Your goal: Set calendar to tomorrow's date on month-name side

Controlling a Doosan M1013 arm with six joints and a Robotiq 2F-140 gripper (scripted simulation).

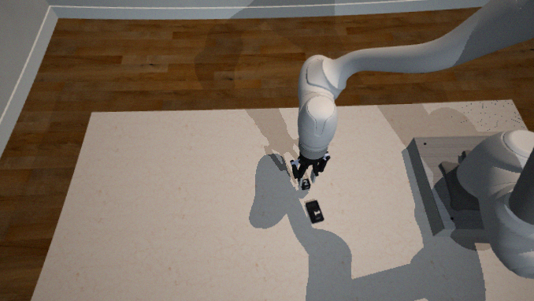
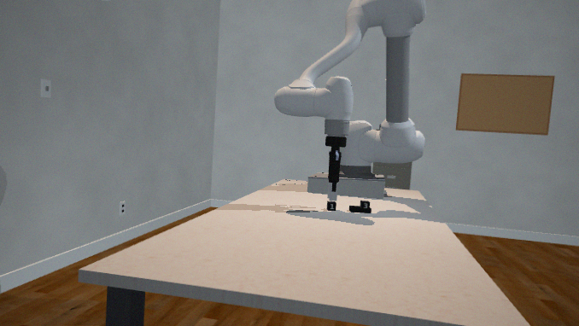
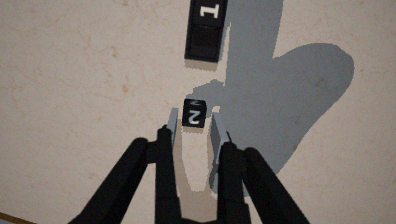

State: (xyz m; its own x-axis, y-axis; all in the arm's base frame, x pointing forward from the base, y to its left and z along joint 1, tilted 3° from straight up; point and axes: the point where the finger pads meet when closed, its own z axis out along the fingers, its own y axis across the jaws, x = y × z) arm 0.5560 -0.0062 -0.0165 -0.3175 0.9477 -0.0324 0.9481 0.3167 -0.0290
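My hand is 60 mm above the black cube. Round my hand: black tray (40 mm behind, 100 mm to the left, 60 mm below).
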